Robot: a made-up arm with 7 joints. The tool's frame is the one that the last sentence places.
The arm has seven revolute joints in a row. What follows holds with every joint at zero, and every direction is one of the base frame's. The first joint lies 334.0 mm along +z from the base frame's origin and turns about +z. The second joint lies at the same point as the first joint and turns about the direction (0, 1, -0.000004). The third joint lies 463.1 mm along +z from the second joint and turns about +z. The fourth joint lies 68.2 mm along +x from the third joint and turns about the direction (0, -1, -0.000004). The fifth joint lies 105.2 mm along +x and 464.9 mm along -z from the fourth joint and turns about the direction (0, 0.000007, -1). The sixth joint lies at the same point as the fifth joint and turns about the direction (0, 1, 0.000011). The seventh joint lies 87.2 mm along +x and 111.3 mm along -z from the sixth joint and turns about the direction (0, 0.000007, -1). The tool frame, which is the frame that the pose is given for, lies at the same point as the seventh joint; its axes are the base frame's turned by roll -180.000, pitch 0.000 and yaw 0.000 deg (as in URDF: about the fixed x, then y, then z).
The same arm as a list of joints. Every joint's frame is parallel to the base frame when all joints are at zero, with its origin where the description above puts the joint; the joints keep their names.
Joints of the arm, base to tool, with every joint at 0 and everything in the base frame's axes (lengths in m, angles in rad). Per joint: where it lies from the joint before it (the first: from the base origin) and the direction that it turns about. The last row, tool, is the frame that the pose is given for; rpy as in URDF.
joint 1: axis 0 0 1 origin 0 0 0.334
joint 2: axis 0 1 0 origin 0 0 0
joint 3: axis 0 0 1 origin 0 0 0.4631
joint 4: axis 0 -1 0 origin 0.0682 0 0
joint 5: axis 0 0 -1 origin 0.1052 0 -0.4649
joint 6: axis 0 1 0 origin 0 0 0
joint 7: axis 0 0 -1 origin 0.0872 0 -0.1113
tool: origin 0 0 0 rpy 3.1416 0 0

